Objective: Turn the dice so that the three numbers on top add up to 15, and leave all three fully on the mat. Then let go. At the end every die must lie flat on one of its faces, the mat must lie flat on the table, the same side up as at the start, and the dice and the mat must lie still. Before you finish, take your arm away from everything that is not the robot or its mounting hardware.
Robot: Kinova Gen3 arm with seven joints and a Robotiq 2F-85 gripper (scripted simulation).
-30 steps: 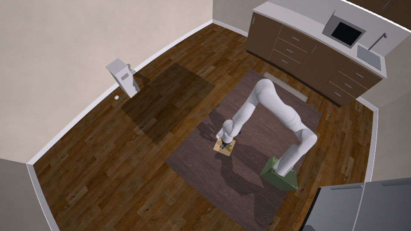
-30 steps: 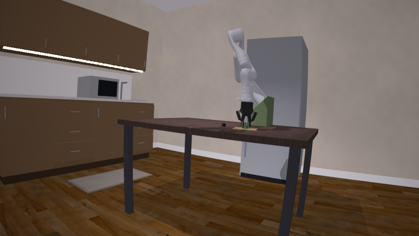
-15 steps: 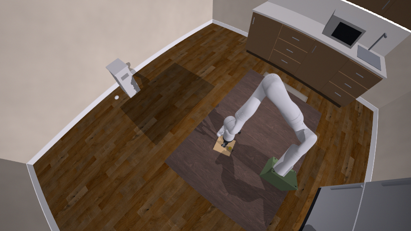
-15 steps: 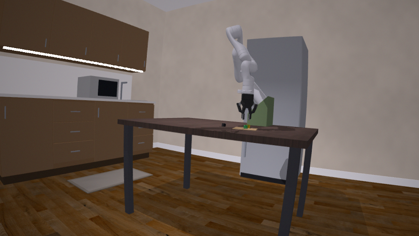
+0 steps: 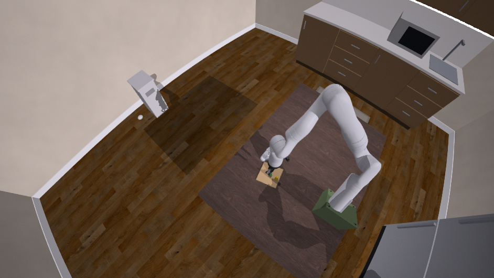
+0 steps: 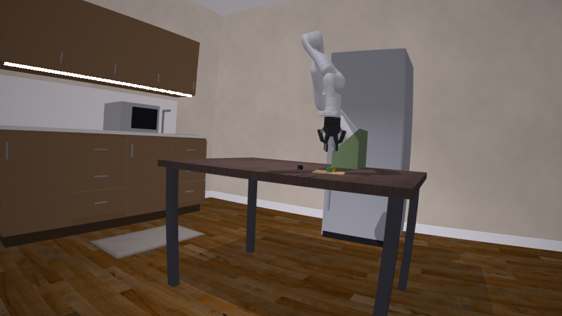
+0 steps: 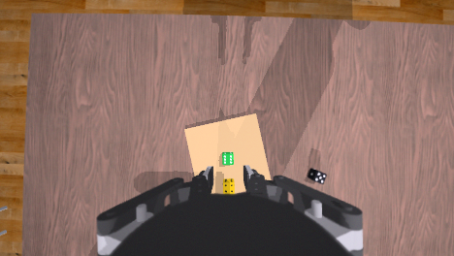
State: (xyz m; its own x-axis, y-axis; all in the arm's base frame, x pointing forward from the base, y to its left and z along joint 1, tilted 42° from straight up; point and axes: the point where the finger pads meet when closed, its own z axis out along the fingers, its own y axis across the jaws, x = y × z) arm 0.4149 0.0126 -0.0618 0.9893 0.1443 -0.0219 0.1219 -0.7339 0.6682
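The black die is 20 mm behind my hand, 170 mm to the right of it and 100 mm below it. The rest, counted from my hand: yellow die (50 mm behind, 10 mm to the right, 100 mm below); then green die (100 mm below); then tan mat (110 mm below).
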